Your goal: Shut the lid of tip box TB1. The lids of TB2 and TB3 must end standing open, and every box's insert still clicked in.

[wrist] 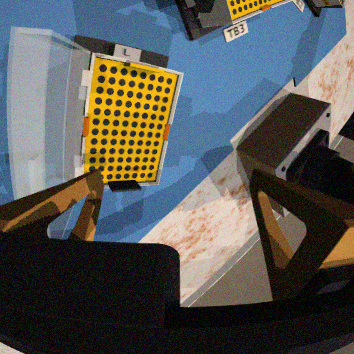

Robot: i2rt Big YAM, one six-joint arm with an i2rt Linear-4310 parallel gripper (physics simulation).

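Pixels of known places: gripper, between the fingertips: (176, 176); arm's base, origin of its link: (305, 162).
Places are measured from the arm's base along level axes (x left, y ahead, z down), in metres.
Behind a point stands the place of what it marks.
A tip box (174, 107) @[z 0.026, x 0.165, y 0.247 m] stands left of centre in the wrist view, by its place likely TB1; its own tag does not show. Its yellow insert (131, 115) @[z 0.029, x 0.203, y 0.269 m] looks level in the white rim, with orange clips (86, 126) @[z 0.026, x 0.239, y 0.290 m] (166, 132) @[z 0.026, x 0.186, y 0.231 m] at both long sides. Its clear lid (37, 115) @[z -0.059, x 0.244, y 0.334 m] stands open along the left long side. TB3, with its tag (236, 31) @[z 0.085, x 0.004, y 0.247 m] beside it, is cut off at the top; its lid cannot be judged. No TB2 tag shows. My gripper (176, 176) @[z -0.059, x 0.216, y 0.257 m] is open and empty. Its left fingertip overlaps the near left corner of the box in the view.
A brown and grey block with a black mechanism (285, 132) @[z 0.032, x 0.009, y 0.071 m] stands at the right, beyond the right fingertip. The blue mat (210, 100) @[z 0.086, x 0.091, y 0.185 m] ends in a diagonal edge; speckled pale table (200, 220) @[z 0.090, x 0.216, y -0.016 m] lies beyond it. Part of another dark item (322, 7) @[z 0.087, x -0.263, y 0.188 m] shows at the top right.
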